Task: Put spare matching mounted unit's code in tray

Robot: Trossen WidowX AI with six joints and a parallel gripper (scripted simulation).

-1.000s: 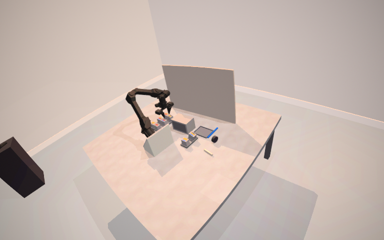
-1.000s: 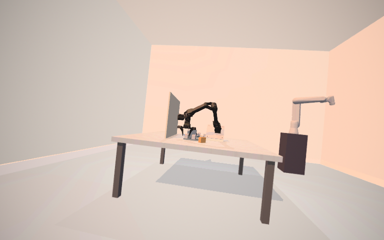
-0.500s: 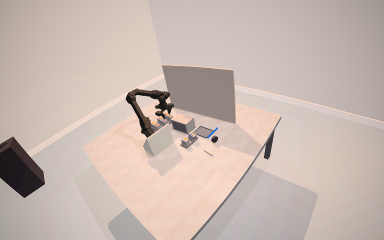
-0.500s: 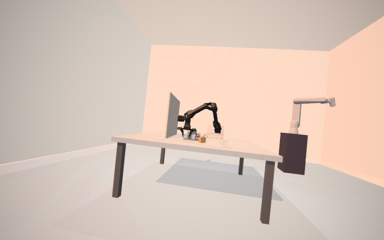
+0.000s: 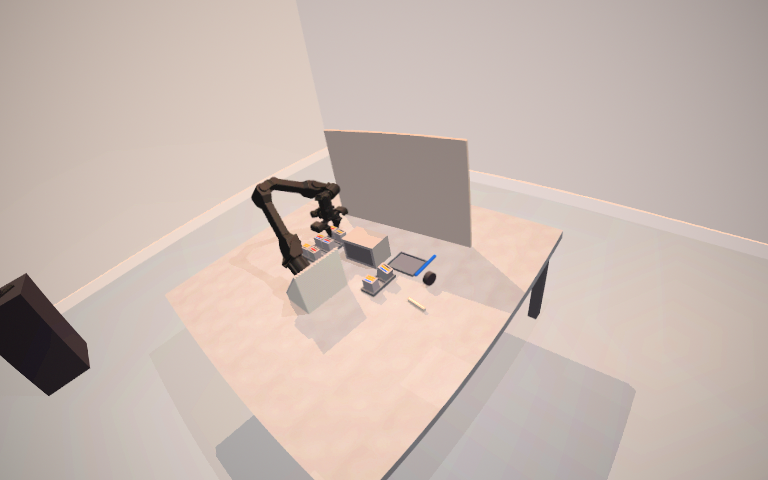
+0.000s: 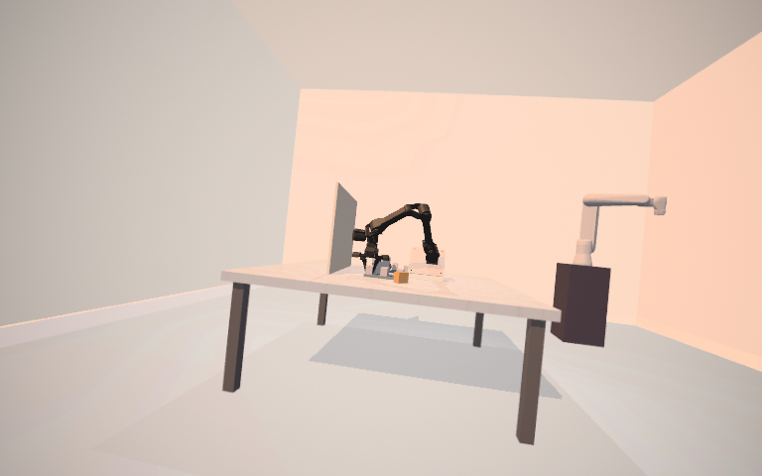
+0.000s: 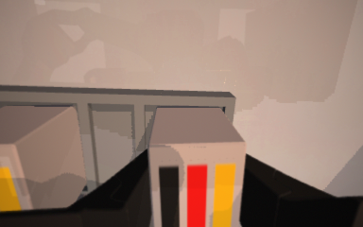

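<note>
Now: gripper tip 3 cm short of the grey tray, 41 cm to the left of it and 1 cm above it. Round my gripper tip: tall grey panel (22 cm ahead, 22 cm to the right, 21 cm above); then mounted unit (2 cm behind, 23 cm to the right, 3 cm above); then spare block (2 cm above).
</note>
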